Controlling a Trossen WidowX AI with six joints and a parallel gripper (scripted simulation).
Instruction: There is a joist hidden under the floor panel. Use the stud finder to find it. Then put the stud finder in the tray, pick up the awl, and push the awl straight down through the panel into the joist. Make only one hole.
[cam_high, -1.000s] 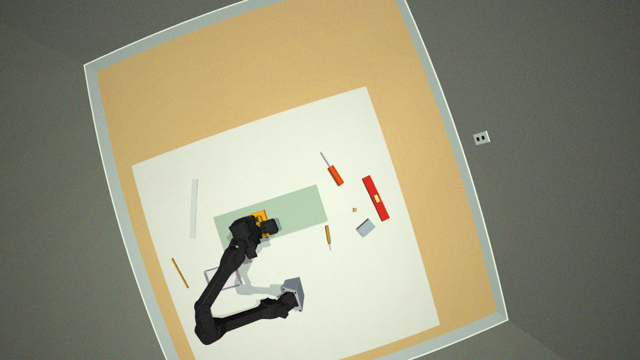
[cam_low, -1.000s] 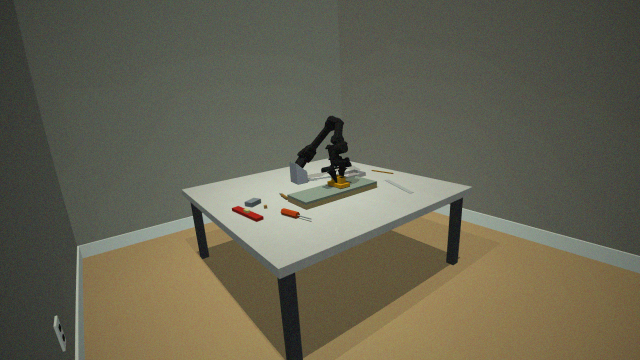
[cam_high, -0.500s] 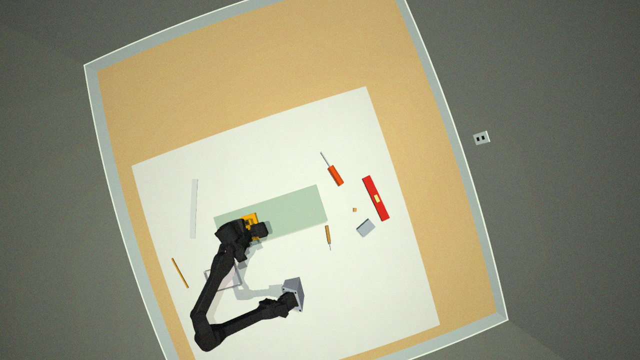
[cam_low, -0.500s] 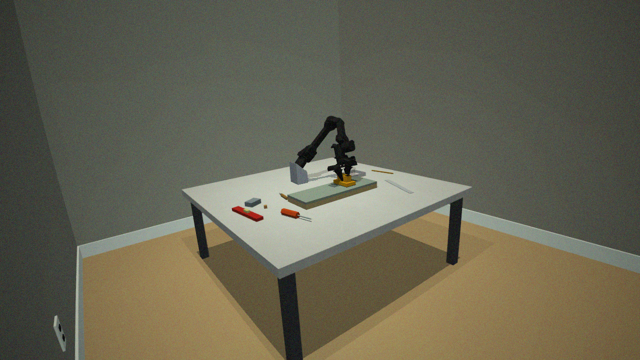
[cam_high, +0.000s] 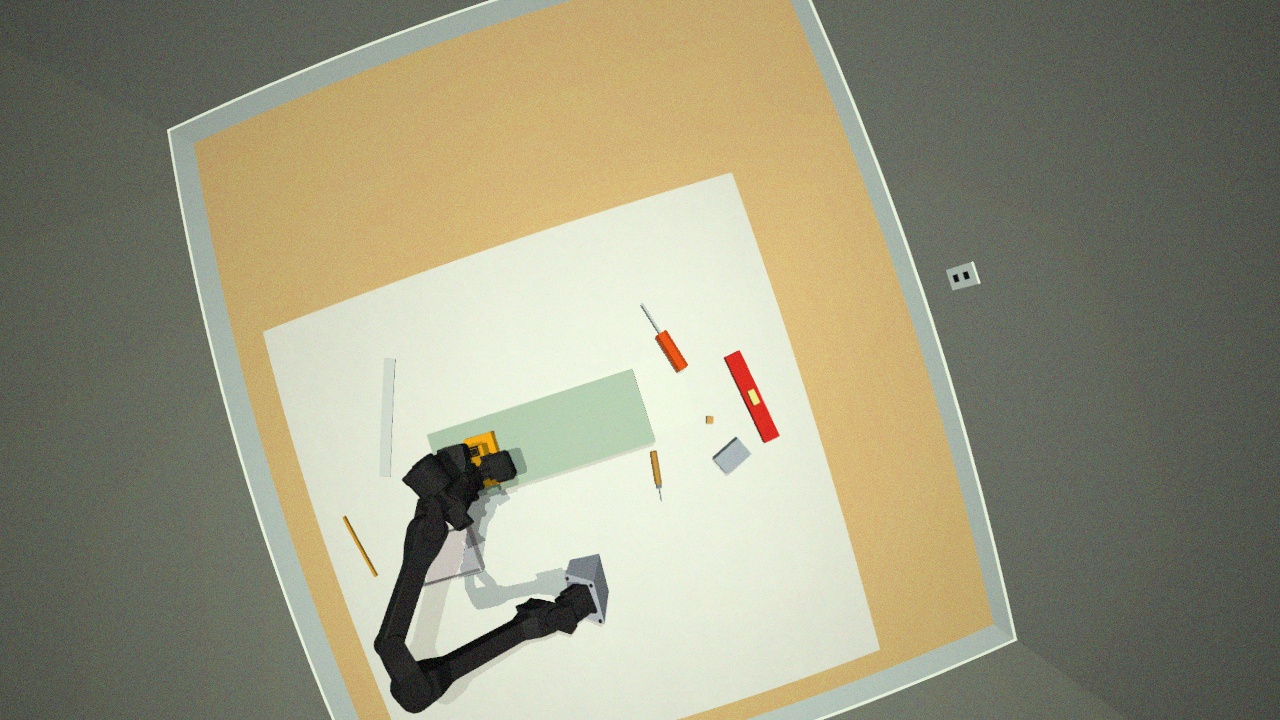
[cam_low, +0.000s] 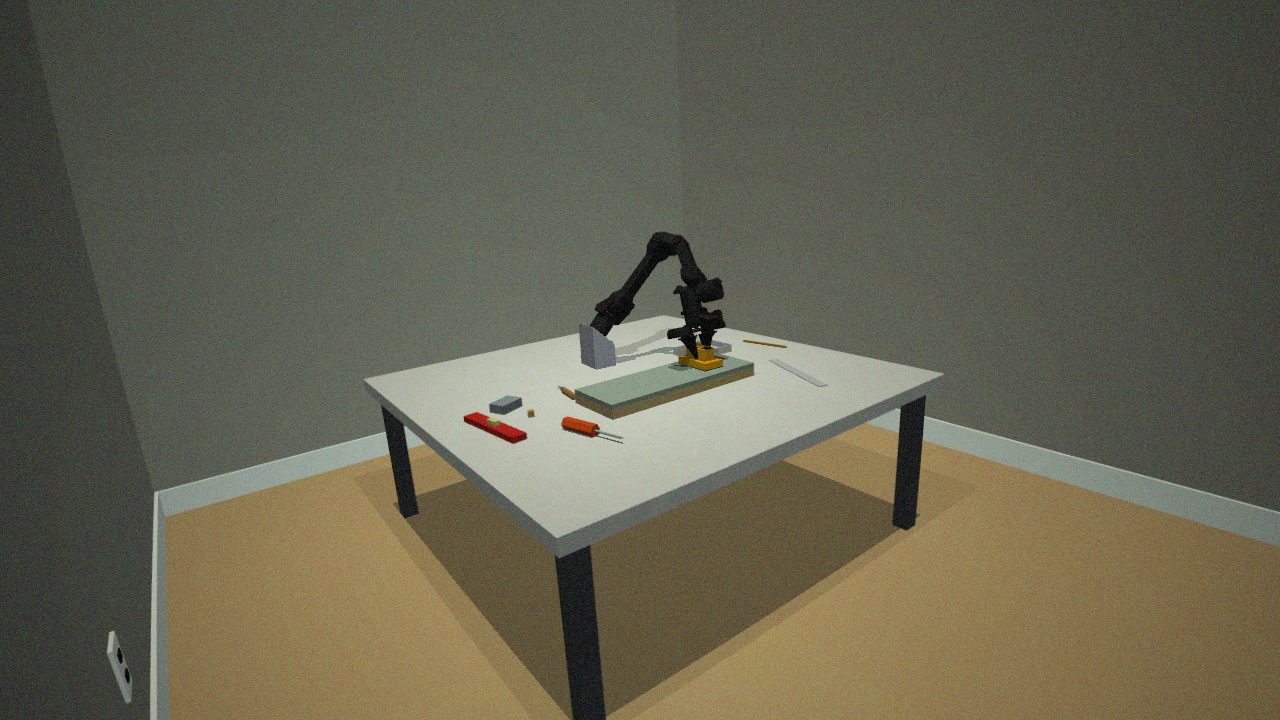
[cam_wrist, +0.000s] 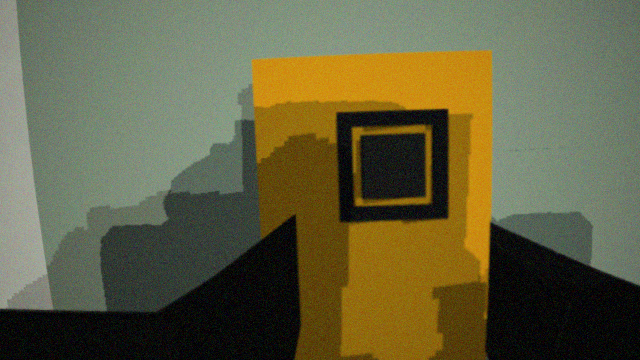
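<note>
Now: gripper tip 200 mm past the grey tray, 210 mm to the right of it and 50 mm above it. The rest, counted from my gripper tip: yellow stud finder: 10 mm ahead, 20 mm above; then awl: 210 mm behind, 360 mm to the right, 60 mm below; then ruler: 180 mm ahead, 230 mm to the left, 60 mm below.
</note>
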